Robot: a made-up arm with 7 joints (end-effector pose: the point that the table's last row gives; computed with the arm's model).
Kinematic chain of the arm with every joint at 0, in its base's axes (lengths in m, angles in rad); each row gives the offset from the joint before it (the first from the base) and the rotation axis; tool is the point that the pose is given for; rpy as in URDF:
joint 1: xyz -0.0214 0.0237 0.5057 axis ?
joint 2: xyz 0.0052 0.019 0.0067 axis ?
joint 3: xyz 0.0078 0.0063 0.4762 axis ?
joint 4: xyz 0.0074 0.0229 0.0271 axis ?
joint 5: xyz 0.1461 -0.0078 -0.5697 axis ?
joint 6: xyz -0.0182 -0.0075 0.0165 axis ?
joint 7: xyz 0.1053 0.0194 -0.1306 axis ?
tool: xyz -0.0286 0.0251 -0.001 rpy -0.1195 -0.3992 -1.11
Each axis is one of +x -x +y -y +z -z.
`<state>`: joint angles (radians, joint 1 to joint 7).
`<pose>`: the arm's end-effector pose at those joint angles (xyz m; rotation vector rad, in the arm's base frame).
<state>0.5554 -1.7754 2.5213 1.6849 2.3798 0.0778 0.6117</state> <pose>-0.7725 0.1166 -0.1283 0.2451 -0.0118 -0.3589</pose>
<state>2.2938 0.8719 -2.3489 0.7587 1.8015 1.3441 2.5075</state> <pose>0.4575 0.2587 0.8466 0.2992 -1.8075 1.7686</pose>
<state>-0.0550 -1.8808 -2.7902 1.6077 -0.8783 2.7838 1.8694</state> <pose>-0.3635 0.0071 -0.1096 -0.9058 2.8133 -0.5243</pose>
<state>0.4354 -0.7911 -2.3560 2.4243 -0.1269 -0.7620 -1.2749</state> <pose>-0.7653 -0.4651 1.2272 2.5260 1.2145 0.5708</pose>
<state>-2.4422 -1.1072 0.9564 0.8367 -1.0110 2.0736 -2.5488</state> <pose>0.1543 -0.2663 0.9583 0.1103 1.4560 -0.7064</pose>
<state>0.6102 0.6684 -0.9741 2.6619 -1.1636 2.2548 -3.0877</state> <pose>0.6367 0.1890 1.3509 -0.7306 0.7736 0.8600</pose>
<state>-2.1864 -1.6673 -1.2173 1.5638 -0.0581 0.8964 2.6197</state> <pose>-0.2093 0.9301 0.7378 -1.9971 0.7082 -0.6902</pose>
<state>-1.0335 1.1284 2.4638 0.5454 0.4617 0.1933 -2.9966</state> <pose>0.2445 0.3667 0.8803 1.5047 -1.8886 1.8352</pose>
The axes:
joint 1: +z
joint 2: +y
joint 3: +z
joint 4: -y
joint 5: -z
joint 6: +y
joint 7: -z

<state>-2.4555 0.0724 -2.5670 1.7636 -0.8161 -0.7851 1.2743</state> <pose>-0.0613 0.4980 1.3632 2.2157 -0.1372 -0.0151</pose>
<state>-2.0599 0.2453 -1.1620 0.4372 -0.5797 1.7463 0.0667</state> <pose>-0.2495 0.0744 0.4451 -0.6984 -1.9700 1.7548</pose>
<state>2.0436 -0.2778 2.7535 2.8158 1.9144 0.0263 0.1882</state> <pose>0.0507 -0.3448 1.6631 -1.8562 1.5337 1.1498</pose>
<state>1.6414 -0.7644 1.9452 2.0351 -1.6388 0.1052 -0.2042</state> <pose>-0.5045 -0.8214 0.9979 -1.8607 0.5065 -0.4510</pose>
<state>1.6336 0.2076 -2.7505 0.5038 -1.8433 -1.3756 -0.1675</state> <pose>0.2070 -0.1748 0.6590 0.4085 -1.4767 0.0833</pose>
